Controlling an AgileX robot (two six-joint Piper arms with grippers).
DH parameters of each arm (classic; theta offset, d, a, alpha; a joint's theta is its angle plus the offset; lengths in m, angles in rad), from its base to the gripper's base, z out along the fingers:
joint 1: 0 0.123 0 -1.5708
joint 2: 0.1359 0 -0.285 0
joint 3: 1.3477 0 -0.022 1.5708
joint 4: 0 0.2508 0 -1.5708
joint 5: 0 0 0.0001 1.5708
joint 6: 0 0.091 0 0
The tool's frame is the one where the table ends.
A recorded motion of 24 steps. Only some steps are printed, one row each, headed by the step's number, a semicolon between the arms.
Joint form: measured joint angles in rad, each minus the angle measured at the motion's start. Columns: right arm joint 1, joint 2, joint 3, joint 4, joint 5, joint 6; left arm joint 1, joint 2, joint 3, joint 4, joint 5, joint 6.
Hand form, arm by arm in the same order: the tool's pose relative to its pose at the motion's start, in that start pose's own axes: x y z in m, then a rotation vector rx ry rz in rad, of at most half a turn. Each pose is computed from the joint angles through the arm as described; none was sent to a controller.
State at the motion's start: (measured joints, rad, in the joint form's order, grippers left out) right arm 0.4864 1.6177 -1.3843 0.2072 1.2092 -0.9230; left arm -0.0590 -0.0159 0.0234 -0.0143 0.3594 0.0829
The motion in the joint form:
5: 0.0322 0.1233 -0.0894 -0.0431 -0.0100 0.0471; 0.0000 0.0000 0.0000 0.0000 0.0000 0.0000
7: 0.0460 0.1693 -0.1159 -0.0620 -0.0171 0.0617; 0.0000 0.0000 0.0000 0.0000 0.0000 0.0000
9: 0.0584 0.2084 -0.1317 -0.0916 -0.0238 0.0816; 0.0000 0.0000 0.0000 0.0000 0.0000 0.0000
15: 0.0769 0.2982 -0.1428 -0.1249 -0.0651 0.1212; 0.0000 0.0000 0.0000 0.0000 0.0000 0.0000
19: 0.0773 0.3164 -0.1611 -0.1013 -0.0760 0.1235; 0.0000 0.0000 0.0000 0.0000 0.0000 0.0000
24: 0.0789 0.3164 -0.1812 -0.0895 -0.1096 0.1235; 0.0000 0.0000 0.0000 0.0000 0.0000 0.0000
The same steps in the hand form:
5: -0.0192 -0.0175 0.0255 -0.0004 0.0465 0.0065; 0.0000 0.0000 0.0000 0.0000 0.0000 0.0000
7: -0.0257 -0.0226 0.0376 -0.0009 0.0680 0.0035; 0.0000 0.0000 0.0000 0.0000 0.0000 0.0000
9: -0.0293 -0.0265 0.0498 0.0030 0.0998 0.0029; 0.0000 0.0000 0.0000 0.0000 0.0000 0.0000
15: -0.0340 -0.0339 0.0840 -0.0036 0.1489 0.0187; 0.0000 0.0000 0.0000 0.0000 0.0000 0.0000
19: -0.0385 -0.0364 0.0877 -0.0096 0.1258 0.0310; 0.0000 0.0000 0.0000 0.0000 0.0000 0.0000
24: -0.0451 -0.0397 0.0837 0.0212 0.0806 0.0309; 0.0000 0.0000 0.0000 0.0000 0.0000 0.0000

